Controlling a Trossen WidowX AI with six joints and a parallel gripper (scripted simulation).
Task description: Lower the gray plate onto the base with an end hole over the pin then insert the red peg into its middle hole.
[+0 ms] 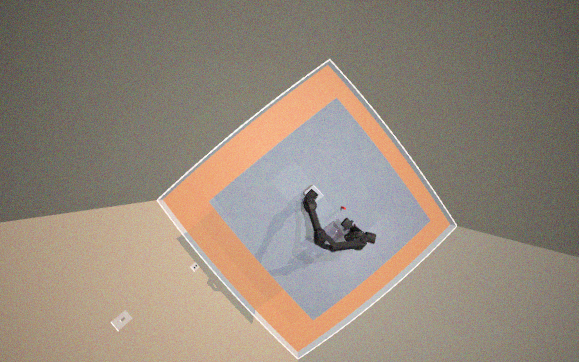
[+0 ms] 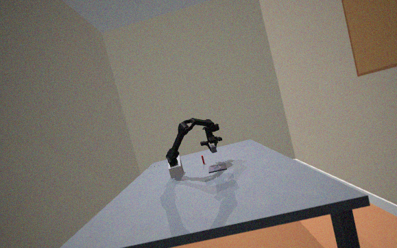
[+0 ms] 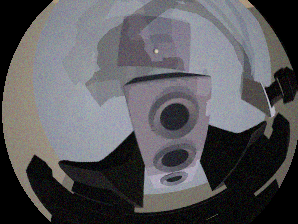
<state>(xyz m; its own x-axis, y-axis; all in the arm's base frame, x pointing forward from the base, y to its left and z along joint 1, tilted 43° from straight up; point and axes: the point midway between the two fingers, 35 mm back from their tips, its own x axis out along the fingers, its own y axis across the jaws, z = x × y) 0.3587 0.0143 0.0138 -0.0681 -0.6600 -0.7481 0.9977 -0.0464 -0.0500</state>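
My gripper tip is now 20 mm past the square base, 100 mm to the left of it and 110 mm above it. Round my gripper tip: red peg: 100 mm behind, 80 mm to the left, 80 mm below; gray plate: 30 mm above.
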